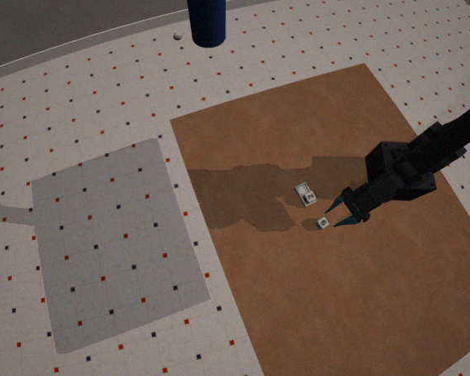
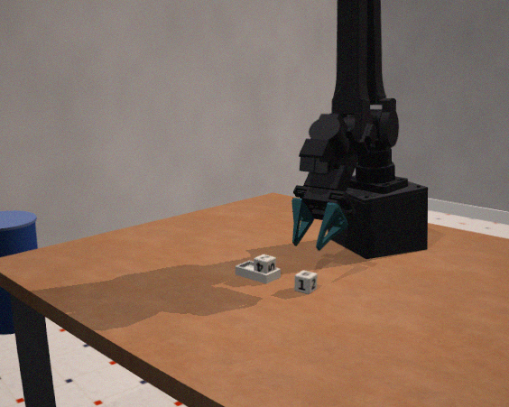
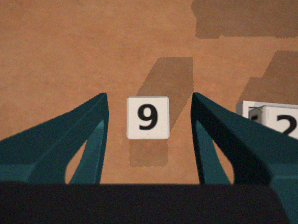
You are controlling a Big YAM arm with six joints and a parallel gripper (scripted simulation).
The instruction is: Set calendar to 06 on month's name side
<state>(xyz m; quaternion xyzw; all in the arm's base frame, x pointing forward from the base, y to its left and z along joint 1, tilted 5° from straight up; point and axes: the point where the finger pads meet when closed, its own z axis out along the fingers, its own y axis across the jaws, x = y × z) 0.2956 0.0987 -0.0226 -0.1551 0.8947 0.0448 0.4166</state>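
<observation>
The white digit cube is 70 mm below my hand. The rest, counted from my hand: white tray (100 mm to the right, 80 mm below, 30 mm ahead).
</observation>
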